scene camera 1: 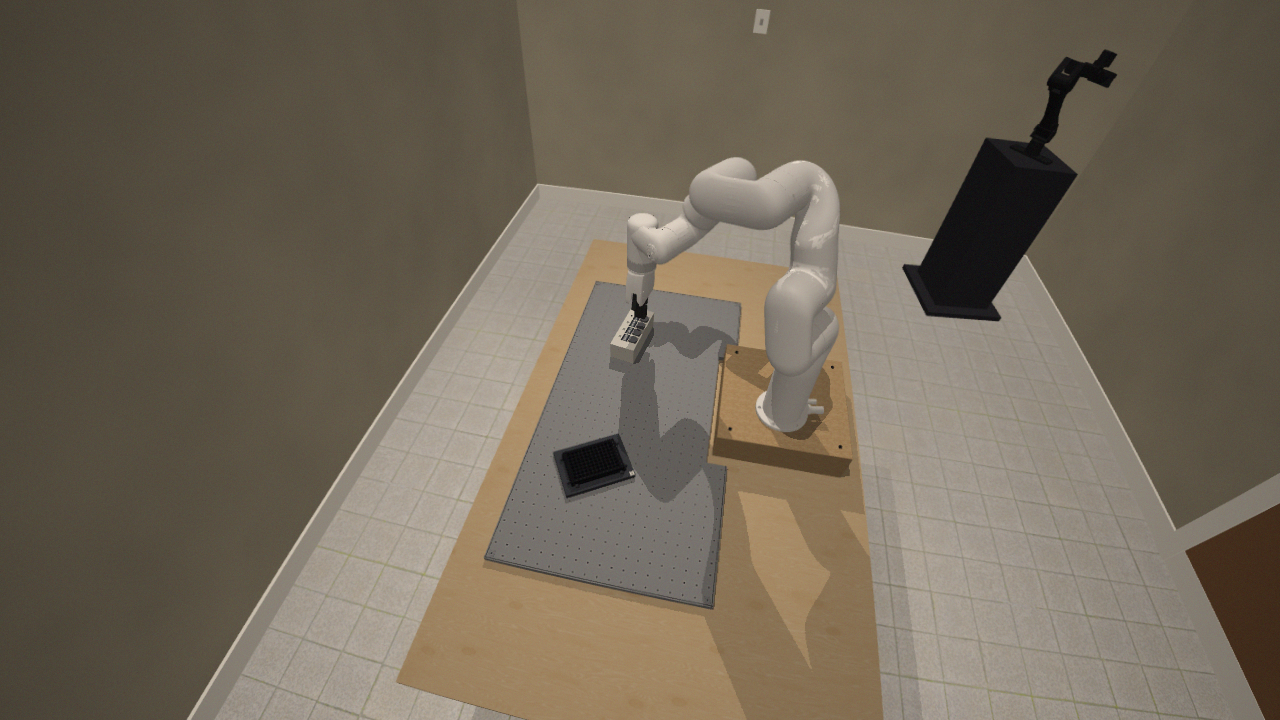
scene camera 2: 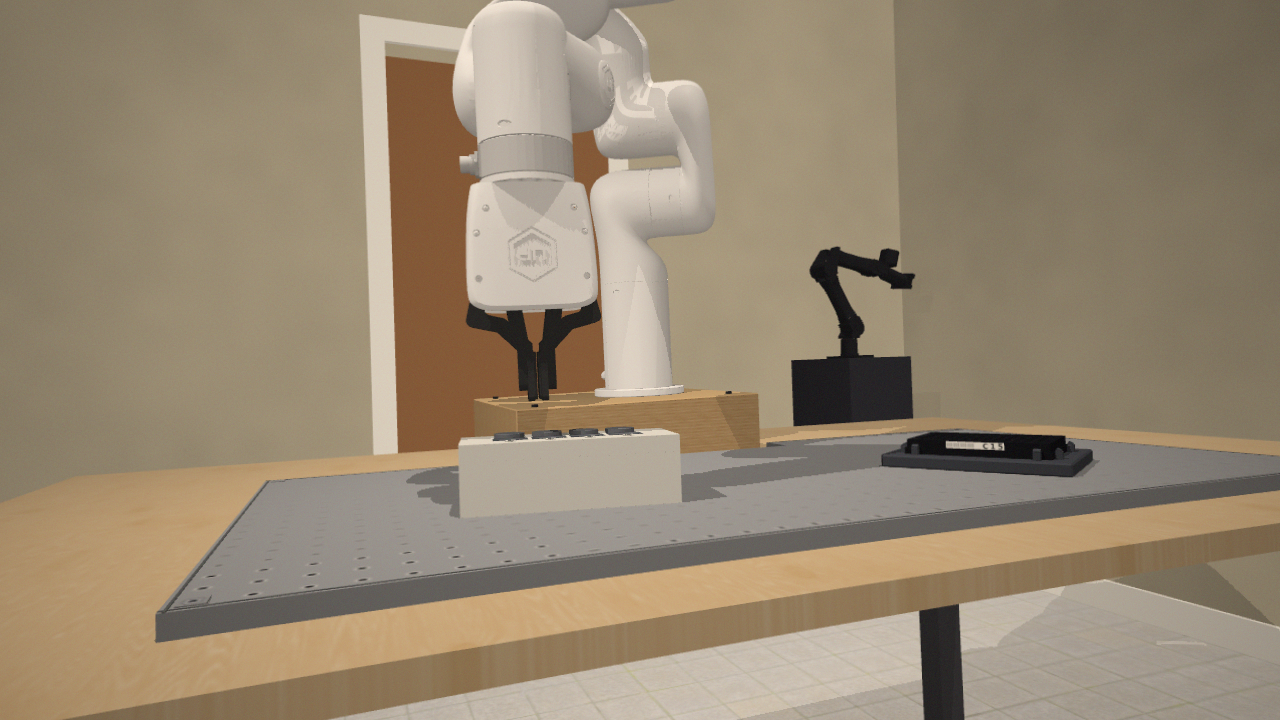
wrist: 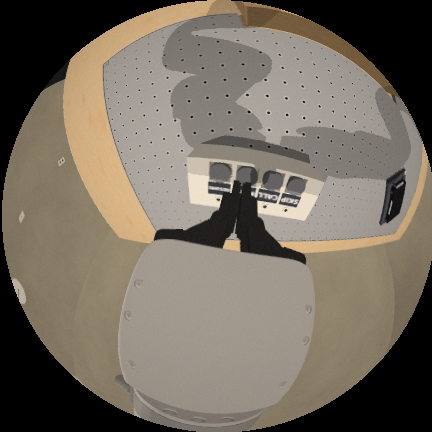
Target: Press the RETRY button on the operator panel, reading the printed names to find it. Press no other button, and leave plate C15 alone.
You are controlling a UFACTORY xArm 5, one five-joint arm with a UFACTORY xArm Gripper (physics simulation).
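Frame: origin at the arm's base, x ahead, y left, z up, level; metres.
Seen in the pictures: gripper, fingertip midpoint: (scene camera 1: 640, 316) (scene camera 2: 538, 399) (wrist: 239, 193); arm's base, link origin: (scene camera 1: 781, 411) (scene camera 2: 639, 394).
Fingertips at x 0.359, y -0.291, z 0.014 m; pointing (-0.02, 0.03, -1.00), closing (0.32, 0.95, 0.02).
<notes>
Pixels of each thing's top centre, then the offset from my fingertips to it.
- cream operator panel, top centre: (scene camera 2: 567, 432) (wrist: 256, 192) (scene camera 1: 632, 326) dx +0.019, dy +0.016, dz -0.026 m
- SKIP, top centre: (wrist: 289, 200) dx +0.037, dy +0.058, dz -0.029 m
- CALL, top centre: (wrist: 267, 195) dx +0.028, dy +0.029, dz -0.029 m
- RETRY button, top centre: (scene camera 2: 546, 431) (wrist: 246, 176) dx -0.002, dy +0.007, dz -0.026 m
- Plate C15, top centre: (scene camera 2: 985, 437) (scene camera 1: 593, 459) (wrist: 397, 203) dx +0.083, dy +0.433, dz -0.056 m
The cream operator panel (scene camera 1: 625, 349) (scene camera 2: 570, 474) (wrist: 200, 193) stands on the grey perforated board with several dark round buttons on top. In the wrist view the names are upside down: SKIP (wrist: 290, 200) and CALL (wrist: 268, 195) can be read. The RETRY button (wrist: 246, 174) (scene camera 2: 546, 434) is second from the left; its label is mostly hidden behind the fingers. The label at far left is too small to read surely. My gripper (scene camera 1: 640, 314) (scene camera 2: 537, 396) (wrist: 239, 193) is shut and empty, pointing down a little above the panel near the RETRY button. Plate C15 (scene camera 1: 593, 461) (scene camera 2: 1002, 445) (wrist: 395, 197) lies apart from it.
Plate C15 sits on a dark holder (scene camera 1: 569, 489) (scene camera 2: 939, 462) on the grey board (scene camera 1: 626, 559) (scene camera 2: 358, 595) (wrist: 320, 65). The arm's wooden base (scene camera 1: 783, 454) (scene camera 2: 644, 420) stands beside the board. A black pedestal (scene camera 1: 993, 223) (scene camera 2: 850, 391) with a small black arm stands off the table.
</notes>
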